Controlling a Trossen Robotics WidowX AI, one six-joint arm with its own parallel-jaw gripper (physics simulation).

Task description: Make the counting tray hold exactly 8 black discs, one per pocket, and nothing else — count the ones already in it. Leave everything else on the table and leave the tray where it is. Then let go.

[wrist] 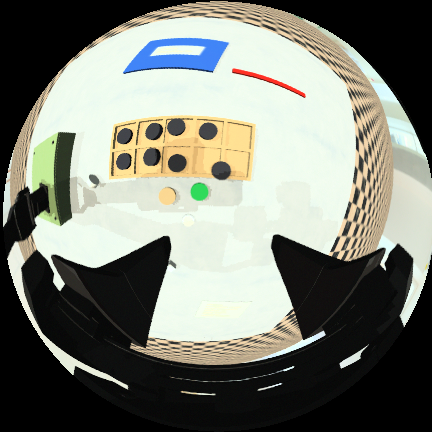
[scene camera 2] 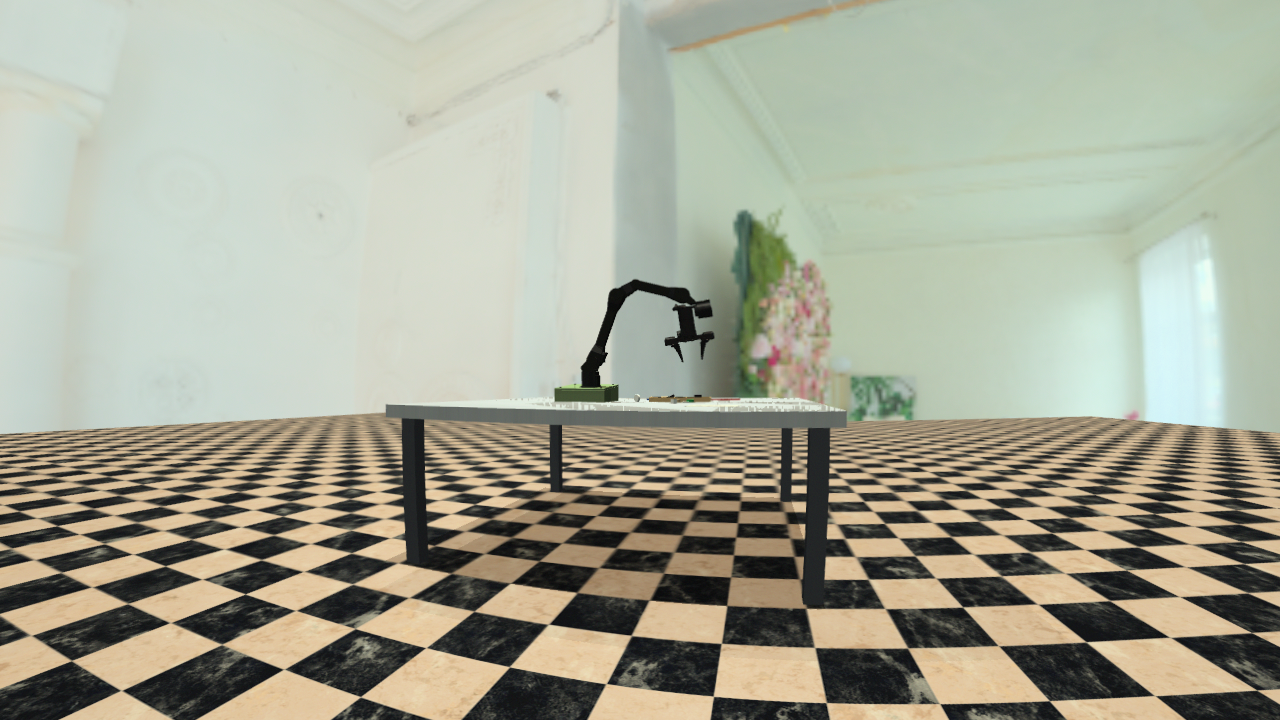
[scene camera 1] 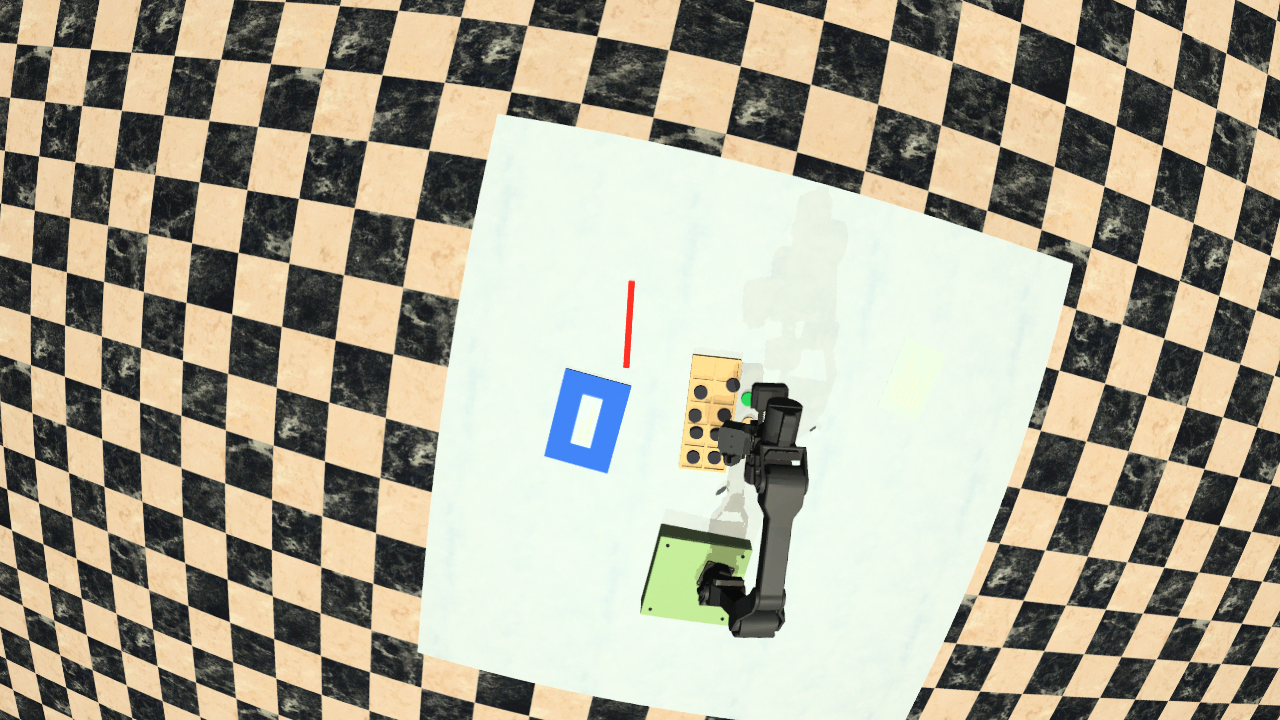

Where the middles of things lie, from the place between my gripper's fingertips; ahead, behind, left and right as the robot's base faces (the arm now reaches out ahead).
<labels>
My hand is 15 cm above the tan counting tray (scene camera 1: 713,372), 7 cm past it and 6 cm to the right of it.
</labels>
